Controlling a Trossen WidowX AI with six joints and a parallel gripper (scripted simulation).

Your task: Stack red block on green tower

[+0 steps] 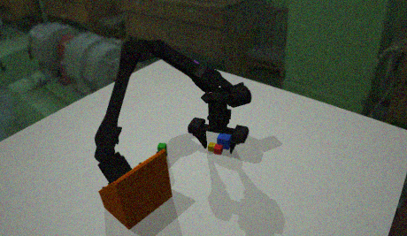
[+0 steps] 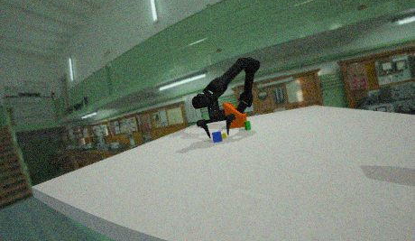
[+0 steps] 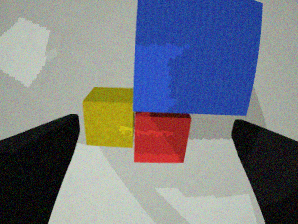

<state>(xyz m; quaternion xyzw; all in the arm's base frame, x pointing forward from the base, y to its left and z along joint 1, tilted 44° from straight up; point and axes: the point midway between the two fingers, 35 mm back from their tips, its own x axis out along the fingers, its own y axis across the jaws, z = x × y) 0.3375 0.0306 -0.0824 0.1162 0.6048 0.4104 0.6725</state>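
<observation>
The red block is right at my gripper tip. Round my gripper tip: green block 14 cm behind, 12 cm to the left, 3 cm above; blue block 4 cm ahead, 1 cm to the left, 1 cm above; small yellow block 2 cm to the left.
</observation>
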